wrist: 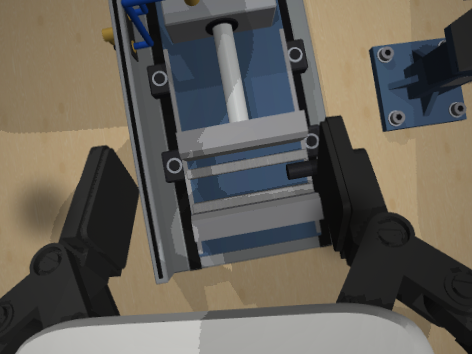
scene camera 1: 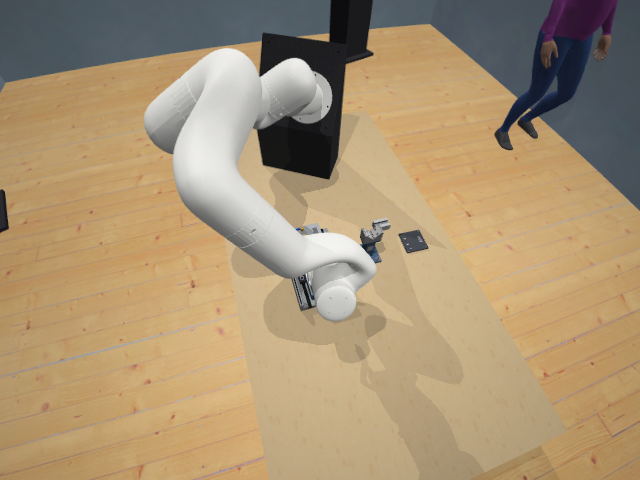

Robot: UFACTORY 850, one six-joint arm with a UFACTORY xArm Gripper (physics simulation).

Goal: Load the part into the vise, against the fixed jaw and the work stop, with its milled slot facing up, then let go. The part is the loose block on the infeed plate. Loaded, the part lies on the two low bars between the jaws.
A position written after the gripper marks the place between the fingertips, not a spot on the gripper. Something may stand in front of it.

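Observation:
From the wrist, a moving jaw (wrist: 291, 127) can be seen, and so can the gripper (wrist: 219, 155).

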